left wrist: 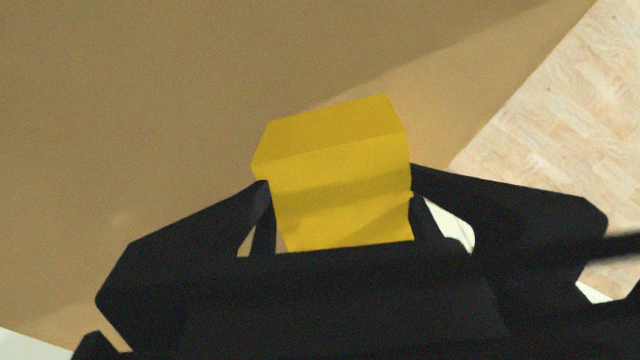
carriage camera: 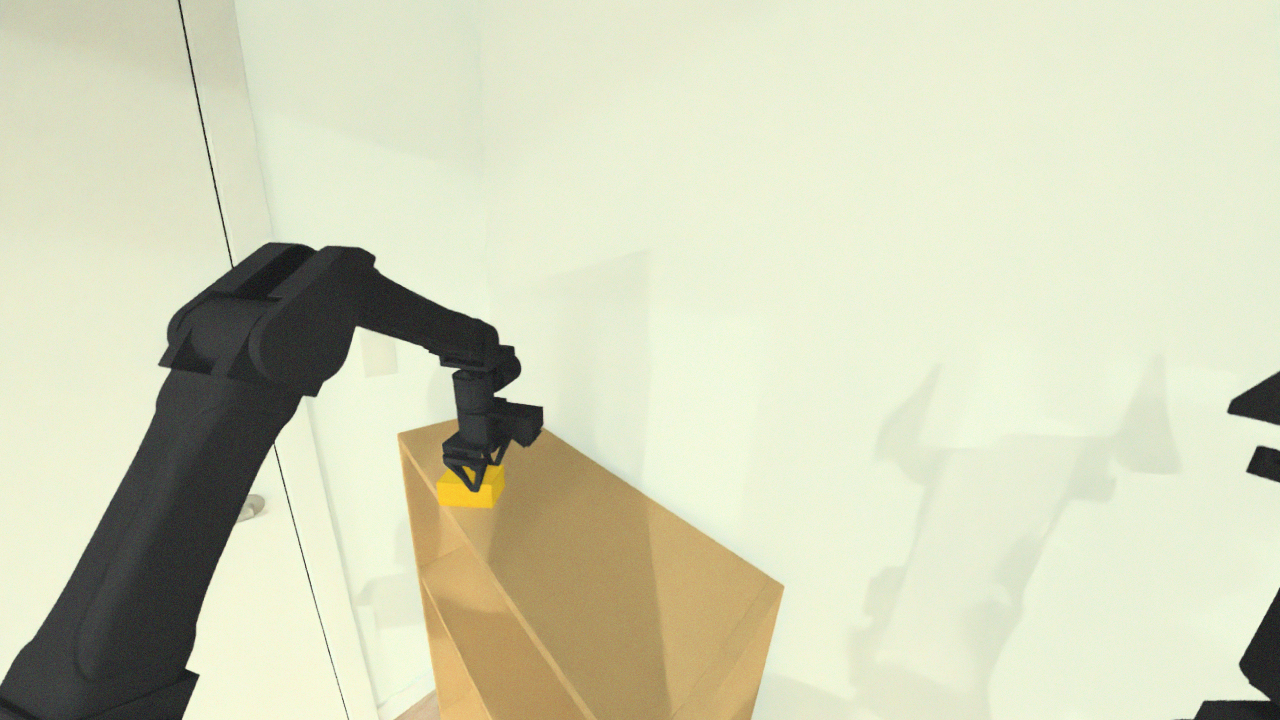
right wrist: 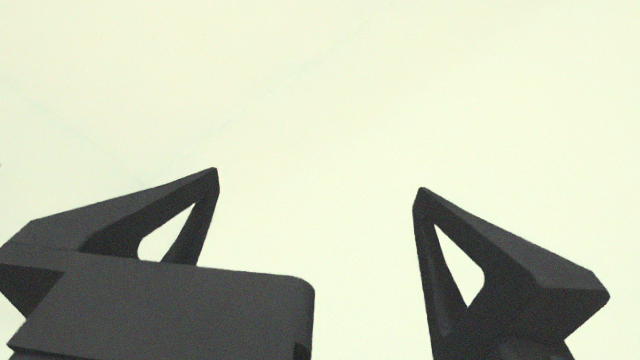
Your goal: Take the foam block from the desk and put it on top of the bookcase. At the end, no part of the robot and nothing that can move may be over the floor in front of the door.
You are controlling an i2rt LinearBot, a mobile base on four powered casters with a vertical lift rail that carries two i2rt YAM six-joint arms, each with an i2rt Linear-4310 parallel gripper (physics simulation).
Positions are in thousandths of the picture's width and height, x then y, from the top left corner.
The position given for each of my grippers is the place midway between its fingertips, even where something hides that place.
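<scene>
My left gripper (carriage camera: 379,667) (left wrist: 527,504) is visible to me, and so is my right gripper (right wrist: 496,524). I see a yellow foam block (carriage camera: 354,683) (left wrist: 530,490), though in the right wrist view the block is out of frame. There is a white door (carriage camera: 108,255) (left wrist: 705,629) as well. The carriage camera also gives me a wooden bookcase (carriage camera: 492,840) and a wall switch plate (carriage camera: 296,491).
</scene>
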